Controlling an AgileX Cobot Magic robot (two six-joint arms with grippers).
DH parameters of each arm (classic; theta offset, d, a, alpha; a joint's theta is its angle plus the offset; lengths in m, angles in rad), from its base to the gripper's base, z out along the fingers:
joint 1: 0 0.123 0 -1.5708
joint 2: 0.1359 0 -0.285 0
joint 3: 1.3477 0 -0.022 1.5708
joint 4: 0 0.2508 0 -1.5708
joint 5: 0 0 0.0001 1.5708
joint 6: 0 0.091 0 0
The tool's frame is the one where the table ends.
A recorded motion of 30 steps. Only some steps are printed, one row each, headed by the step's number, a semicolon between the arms.
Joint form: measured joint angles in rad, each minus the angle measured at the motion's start. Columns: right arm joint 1, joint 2, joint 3, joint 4, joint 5, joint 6; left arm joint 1, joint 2, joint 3, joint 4, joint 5, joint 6.
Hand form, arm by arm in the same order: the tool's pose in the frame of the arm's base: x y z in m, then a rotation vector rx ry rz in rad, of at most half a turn. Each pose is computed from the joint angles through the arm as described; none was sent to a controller.
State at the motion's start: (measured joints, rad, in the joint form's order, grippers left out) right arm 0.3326 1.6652 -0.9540 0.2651 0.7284 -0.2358; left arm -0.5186 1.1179 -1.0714 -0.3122 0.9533 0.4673
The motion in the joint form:
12: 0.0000 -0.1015 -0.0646 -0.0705 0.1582 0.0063; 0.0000 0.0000 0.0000 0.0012 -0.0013 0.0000
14: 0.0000 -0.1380 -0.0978 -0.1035 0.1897 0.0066; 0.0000 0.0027 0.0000 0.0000 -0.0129 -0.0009
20: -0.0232 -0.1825 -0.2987 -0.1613 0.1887 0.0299; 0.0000 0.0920 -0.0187 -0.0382 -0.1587 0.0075
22: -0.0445 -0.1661 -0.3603 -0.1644 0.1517 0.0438; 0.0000 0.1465 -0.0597 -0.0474 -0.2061 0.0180
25: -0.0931 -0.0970 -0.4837 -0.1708 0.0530 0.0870; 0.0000 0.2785 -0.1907 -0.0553 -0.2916 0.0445
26: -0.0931 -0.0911 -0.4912 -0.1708 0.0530 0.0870; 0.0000 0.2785 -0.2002 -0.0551 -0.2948 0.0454
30: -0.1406 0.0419 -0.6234 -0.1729 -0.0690 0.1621; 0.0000 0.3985 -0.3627 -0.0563 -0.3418 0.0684
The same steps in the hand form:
12: 0.2717 0.1083 0.2270 -0.6586 2.8384 0.2572; 0.1767 -0.1270 0.3576 1.0625 2.2235 -0.4124
14: 0.2710 0.1059 0.2452 -0.6847 2.7943 0.2232; 0.1780 -0.1276 0.3576 1.0546 2.2176 -0.4129
20: 0.2925 0.1014 0.3147 -0.6175 2.5585 0.1656; 0.2056 -0.1430 0.3515 0.9743 2.1695 -0.4344
22: 0.3056 0.0979 0.3297 -0.5559 2.4882 0.1613; 0.2212 -0.1513 0.3533 0.9544 2.1406 -0.4320
25: 0.3396 0.0892 0.3500 -0.4141 2.3604 0.1534; 0.2591 -0.1710 0.3624 0.9239 2.0614 -0.4120
26: 0.3414 0.0896 0.3503 -0.4139 2.3588 0.1535; 0.2596 -0.1712 0.3656 0.9204 2.0492 -0.4109
30: 0.3893 0.0809 0.3502 -0.2486 2.2610 0.1649; 0.2934 -0.1892 0.3818 0.9007 1.9596 -0.3915

